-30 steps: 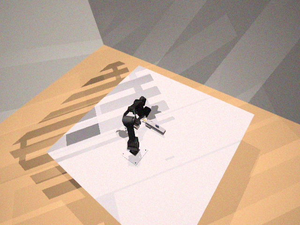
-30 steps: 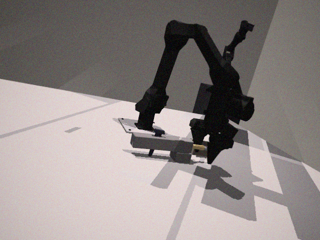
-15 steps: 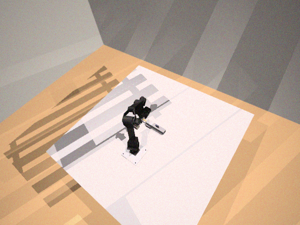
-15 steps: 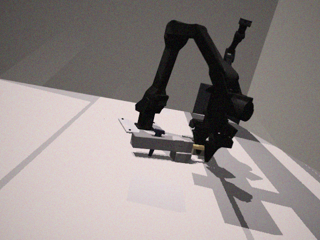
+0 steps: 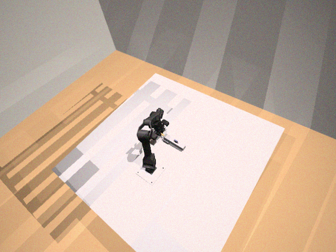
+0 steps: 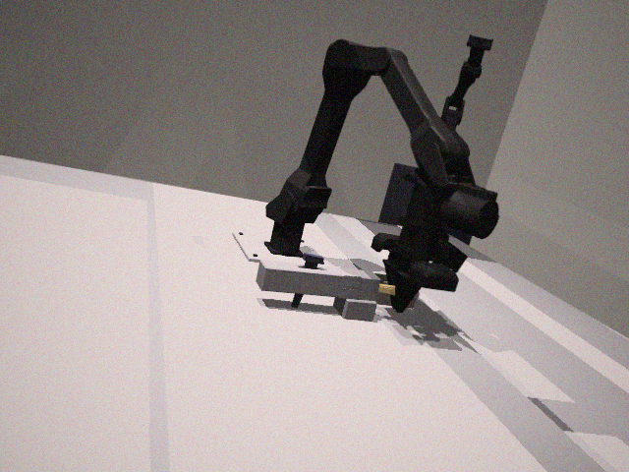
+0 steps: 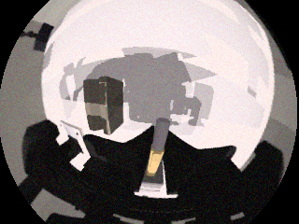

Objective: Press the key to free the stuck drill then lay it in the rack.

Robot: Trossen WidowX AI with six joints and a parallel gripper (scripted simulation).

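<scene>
Right now my gripper tip is 4 cm to the left of the drill and 3 cm below it. Also, from my gripper tip: dark blue key 1 cm behind, 16 cm to the right, 4 cm above; grey block 14 cm to the right, 2 cm above; rack 8 cm behind, 3 cm to the left.
</scene>
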